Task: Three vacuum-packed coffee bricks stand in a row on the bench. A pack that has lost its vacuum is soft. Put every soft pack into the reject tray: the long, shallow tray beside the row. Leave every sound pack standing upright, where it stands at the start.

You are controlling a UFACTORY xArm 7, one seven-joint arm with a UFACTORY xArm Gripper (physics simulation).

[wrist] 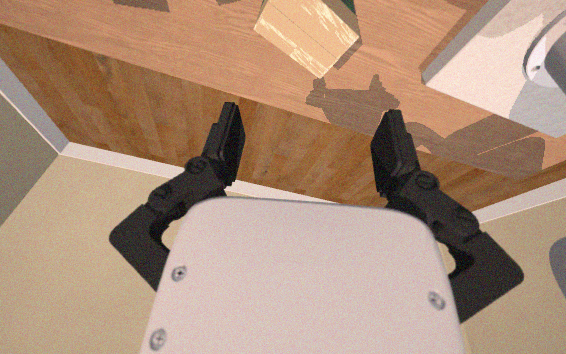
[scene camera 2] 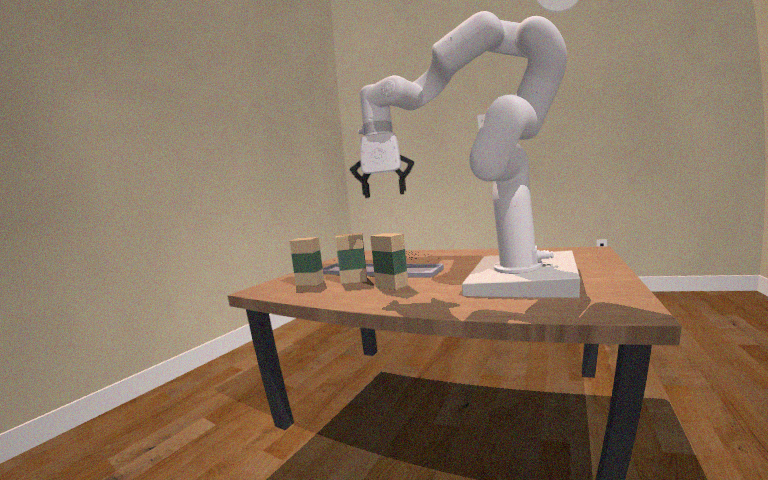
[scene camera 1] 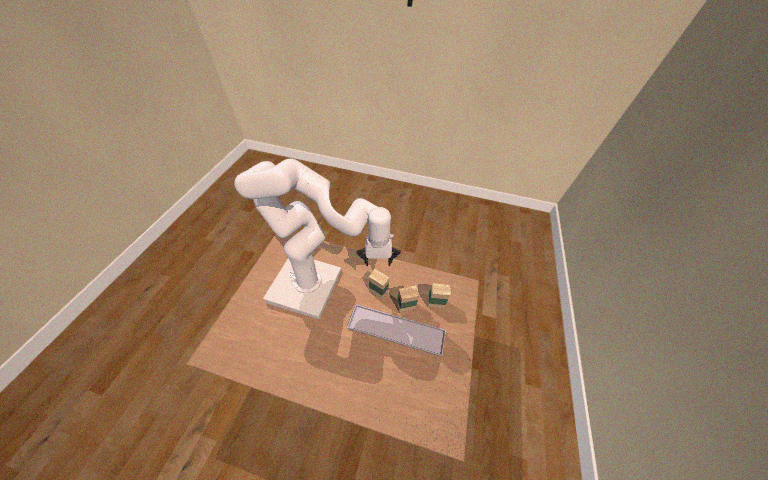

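Seen in the pictures: gripper, fingertip midpoint: [wrist: 308, 123] [scene camera 2: 384, 196] [scene camera 1: 378, 263]; arm's base at its link origin: [scene camera 2: 518, 266] [scene camera 1: 307, 281].
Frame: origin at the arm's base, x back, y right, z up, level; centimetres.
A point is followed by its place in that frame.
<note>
Three tan coffee bricks with green bands stand upright on the bench. The brick nearest the robot base [scene camera 1: 378, 282] [scene camera 2: 389, 260] [wrist: 307, 35] shows its top in the wrist view. The middle brick [scene camera 1: 407, 297] @(y 0.8, x -47.3, z 9.9 cm) [scene camera 2: 351, 258] @(y -3.8, x -46.2, z 3.4 cm) and the far brick [scene camera 1: 439, 294] @(y -4.2, x -60.2, z 9.8 cm) [scene camera 2: 306, 264] @(y -9.0, x -59.1, z 2.7 cm) stand apart from it. Which packs are soft cannot be told by look. The long, shallow grey tray [scene camera 1: 396, 330] @(y 10.7, x -45.8, z -3.7 cm) [scene camera 2: 433, 271] @(y 6.1, x -25.1, z -2.7 cm) lies beside the row, with no pack in it. My gripper [scene camera 1: 378, 262] @(y -5.8, x -32.6, z 20.3 cm) [scene camera 2: 384, 195] @(y -5.8, x -32.6, z 20.3 cm) [wrist: 308, 123] @(y -5.8, x -32.6, z 20.3 cm) is open and empty, pointing down, well above the bricks.
The white robot base plate [scene camera 1: 283, 295] @(y 10.0, x 7.2, z 0.6 cm) [scene camera 2: 521, 287] @(y -12.3, x 1.5, z -1.7 cm) [wrist: 475, 75] @(y -8.2, x -7.5, z -0.6 cm) stands on the wooden bench [scene camera 1: 271, 362] @(y 36.5, x 0.3, z -4.0 cm) [scene camera 2: 453, 327] @(y -26.7, x -10.5, z -5.5 cm), on the side of the nearest brick. The arm arches from it over the bench. The arm's shadow falls across the tray and bench.
</note>
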